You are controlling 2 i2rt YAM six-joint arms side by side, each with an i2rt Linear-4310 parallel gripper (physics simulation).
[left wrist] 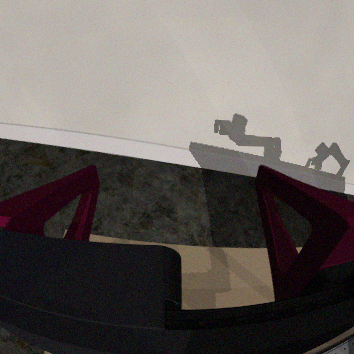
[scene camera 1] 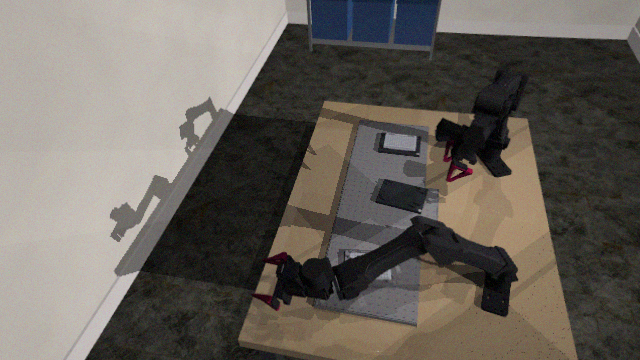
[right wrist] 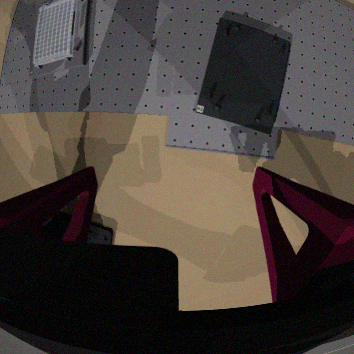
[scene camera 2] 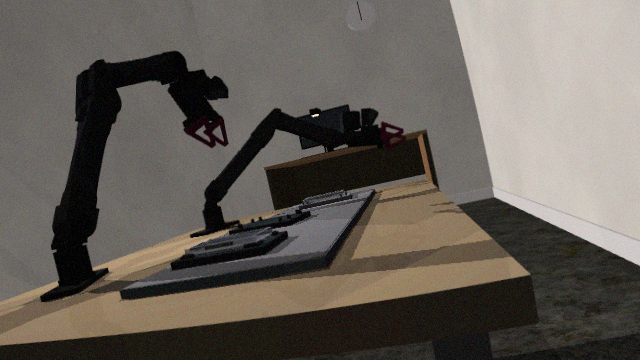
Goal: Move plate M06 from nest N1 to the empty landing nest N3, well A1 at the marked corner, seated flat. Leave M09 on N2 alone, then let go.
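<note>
In scene camera 1 a pale well plate (scene camera 1: 401, 142) (scene camera 2: 225, 242) sits on a dark nest at the board's far end. A second pale plate (scene camera 1: 384, 274) (scene camera 2: 327, 197) (right wrist: 55, 32) is partly hidden under the left arm in scene camera 1. Their labels are unreadable, so I cannot tell M06 from M09. Between them lies an empty dark nest (scene camera 1: 401, 195) (scene camera 2: 280, 219) (right wrist: 245, 75) with a small white mark at one corner. My left gripper (scene camera 1: 259, 278) (scene camera 2: 403, 134) (left wrist: 176, 173) is open and empty, past the board. My right gripper (scene camera 1: 448, 170) (scene camera 2: 220, 145) (right wrist: 174, 175) is open and empty, raised beside the board.
The grey perforated board (scene camera 1: 360, 175) (scene camera 2: 325, 240) (right wrist: 175, 65) lies on the wooden table (scene camera 1: 500, 210) (scene camera 2: 425, 240). The left arm crosses above the board's near end in scene camera 1. A blue cabinet (scene camera 1: 372, 20) stands beyond the table. A monitor (scene camera 2: 325, 125) stands behind in scene camera 2.
</note>
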